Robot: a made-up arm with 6 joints. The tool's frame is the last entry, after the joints. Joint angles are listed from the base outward. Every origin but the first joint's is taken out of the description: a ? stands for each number. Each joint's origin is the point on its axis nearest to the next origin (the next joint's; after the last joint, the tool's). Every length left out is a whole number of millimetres.
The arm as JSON. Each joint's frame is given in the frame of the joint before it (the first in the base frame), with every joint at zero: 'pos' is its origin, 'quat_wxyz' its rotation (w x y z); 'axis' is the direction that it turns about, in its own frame. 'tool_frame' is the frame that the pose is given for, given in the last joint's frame.
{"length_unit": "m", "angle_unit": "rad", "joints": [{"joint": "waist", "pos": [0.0, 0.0, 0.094], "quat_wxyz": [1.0, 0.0, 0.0, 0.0], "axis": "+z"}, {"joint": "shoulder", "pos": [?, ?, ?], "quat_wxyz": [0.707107, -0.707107, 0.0, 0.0], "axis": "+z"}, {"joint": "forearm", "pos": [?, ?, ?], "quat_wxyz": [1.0, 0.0, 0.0, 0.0], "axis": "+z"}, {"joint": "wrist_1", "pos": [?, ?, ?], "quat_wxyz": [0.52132, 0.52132, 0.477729, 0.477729], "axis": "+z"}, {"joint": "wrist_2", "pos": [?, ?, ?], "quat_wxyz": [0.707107, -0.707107, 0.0, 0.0], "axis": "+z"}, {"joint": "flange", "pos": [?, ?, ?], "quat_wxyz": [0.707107, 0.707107, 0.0, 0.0], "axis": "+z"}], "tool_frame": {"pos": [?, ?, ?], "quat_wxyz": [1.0, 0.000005, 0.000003, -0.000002]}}
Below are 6 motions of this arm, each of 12 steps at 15 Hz.
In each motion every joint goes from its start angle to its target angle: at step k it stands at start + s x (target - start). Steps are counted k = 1, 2, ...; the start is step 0. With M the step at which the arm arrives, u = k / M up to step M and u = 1 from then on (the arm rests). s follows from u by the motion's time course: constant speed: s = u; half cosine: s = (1 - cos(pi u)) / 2; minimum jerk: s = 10 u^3 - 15 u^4 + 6 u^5.
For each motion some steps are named. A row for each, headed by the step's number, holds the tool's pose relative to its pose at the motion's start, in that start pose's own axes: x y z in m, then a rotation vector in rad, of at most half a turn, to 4 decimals.
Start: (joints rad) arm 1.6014 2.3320 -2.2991 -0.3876 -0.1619 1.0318
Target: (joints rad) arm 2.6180 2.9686 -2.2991 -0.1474 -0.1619 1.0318
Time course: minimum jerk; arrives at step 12
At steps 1, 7, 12:
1: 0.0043 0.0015 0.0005 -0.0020 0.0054 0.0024
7: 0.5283 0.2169 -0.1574 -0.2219 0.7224 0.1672
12: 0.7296 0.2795 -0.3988 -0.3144 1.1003 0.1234

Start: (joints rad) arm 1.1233 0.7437 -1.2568 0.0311 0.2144 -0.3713
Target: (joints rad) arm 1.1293 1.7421 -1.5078 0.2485 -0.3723 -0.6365
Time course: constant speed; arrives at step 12
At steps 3, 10, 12:
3: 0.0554 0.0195 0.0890 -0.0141 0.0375 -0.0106
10: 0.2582 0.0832 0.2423 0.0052 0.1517 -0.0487
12: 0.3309 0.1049 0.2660 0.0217 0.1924 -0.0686

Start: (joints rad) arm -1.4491 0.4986 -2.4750 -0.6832 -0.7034 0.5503
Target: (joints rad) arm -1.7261 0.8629 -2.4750 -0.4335 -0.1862 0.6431
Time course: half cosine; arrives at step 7
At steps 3, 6, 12:
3: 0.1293 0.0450 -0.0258 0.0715 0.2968 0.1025
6: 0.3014 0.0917 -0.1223 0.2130 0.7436 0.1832
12: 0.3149 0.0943 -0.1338 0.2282 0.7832 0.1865

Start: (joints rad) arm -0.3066 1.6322 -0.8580 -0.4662 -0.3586 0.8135
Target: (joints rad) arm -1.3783 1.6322 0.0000 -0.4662 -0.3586 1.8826
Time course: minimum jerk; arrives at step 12
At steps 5, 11, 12:
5: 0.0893 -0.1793 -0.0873 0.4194 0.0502 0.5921
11: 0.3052 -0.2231 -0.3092 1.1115 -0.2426 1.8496
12: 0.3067 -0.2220 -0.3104 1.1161 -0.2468 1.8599

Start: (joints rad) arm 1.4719 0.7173 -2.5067 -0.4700 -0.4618 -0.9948
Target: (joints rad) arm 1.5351 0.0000 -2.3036 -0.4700 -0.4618 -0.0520
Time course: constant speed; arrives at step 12
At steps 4, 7, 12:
4: -0.0110 -0.1578 0.0029 0.1681 -0.0371 0.2932
7: -0.0205 -0.2742 -0.0160 0.2868 -0.0981 0.5086
12: -0.0391 -0.4562 -0.0856 0.4604 -0.2618 0.8526

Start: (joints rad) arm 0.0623 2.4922 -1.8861 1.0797 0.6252 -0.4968
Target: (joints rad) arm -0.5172 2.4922 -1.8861 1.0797 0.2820 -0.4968
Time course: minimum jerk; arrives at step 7
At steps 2, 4, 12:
2: -0.0324 -0.0467 -0.0279 0.0585 -0.0978 0.0537
4: -0.1067 -0.2080 -0.1501 0.2726 -0.4169 0.2337
12: -0.1229 -0.3257 -0.2658 0.4513 -0.6458 0.3688

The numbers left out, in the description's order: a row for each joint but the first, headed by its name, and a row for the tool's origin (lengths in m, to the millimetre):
shoulder: 0.0 0.0 0.0
forearm: -0.304 -0.042 0.0
wrist_1: 0.359 -0.063 0.0
wrist_2: 0.0 0.0 0.0
flange: 0.001 -0.144 0.0
tool: 0.0 0.0 0.0

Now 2 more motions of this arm.
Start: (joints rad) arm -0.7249 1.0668 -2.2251 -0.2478 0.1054 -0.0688
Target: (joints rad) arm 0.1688 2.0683 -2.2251 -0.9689 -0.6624 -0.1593
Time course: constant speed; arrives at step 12
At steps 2, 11, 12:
2: 0.0901 0.0587 0.0382 -0.1081 0.0046 -0.0026
11: 0.2396 0.5792 -0.1322 -0.8897 -0.3592 0.1558
12: 0.2236 0.6326 -0.1902 -0.9874 -0.4412 0.2029

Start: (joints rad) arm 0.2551 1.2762 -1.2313 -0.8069 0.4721 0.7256
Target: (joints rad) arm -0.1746 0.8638 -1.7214 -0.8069 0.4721 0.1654
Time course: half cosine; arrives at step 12
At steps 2, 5, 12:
2: -0.0233 -0.0185 -0.0138 0.0300 -0.0534 -0.0105
5: -0.1156 -0.0991 -0.1012 0.1964 -0.2857 -0.0763
12: -0.2191 -0.1934 -0.3850 0.6775 -0.6917 -0.2887

